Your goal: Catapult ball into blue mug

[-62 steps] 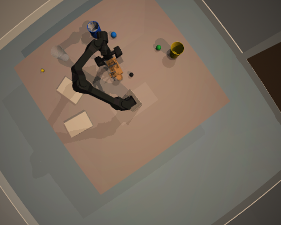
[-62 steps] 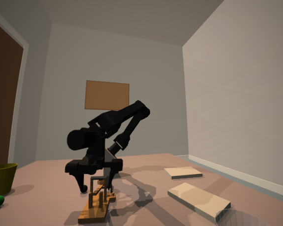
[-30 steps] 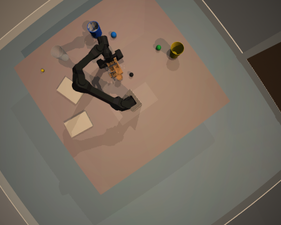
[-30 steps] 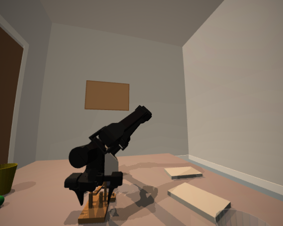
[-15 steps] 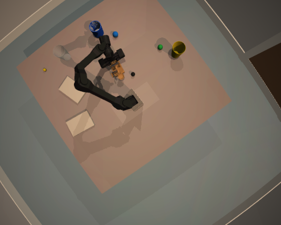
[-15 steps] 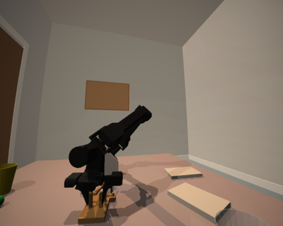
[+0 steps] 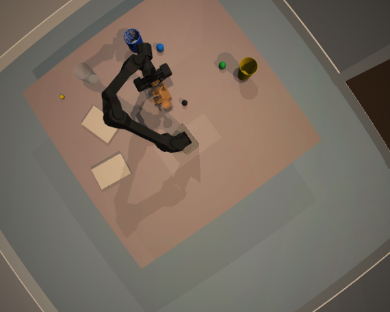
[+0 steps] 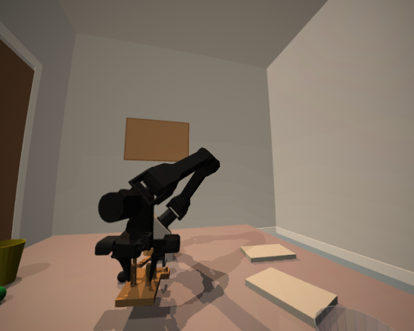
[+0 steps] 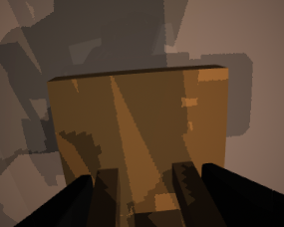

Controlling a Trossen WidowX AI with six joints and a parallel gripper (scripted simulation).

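The black ball is 15 cm behind my gripper tip, 7 cm to the right of it and 6 cm below it. Round my gripper tip: orange wooden catapult: 6 cm behind, 3 cm to the left, 2 cm above; blue ball: 19 cm ahead, 14 cm to the right, 5 cm below; blue mug: 29 cm ahead, 3 cm to the right, 5 cm below.
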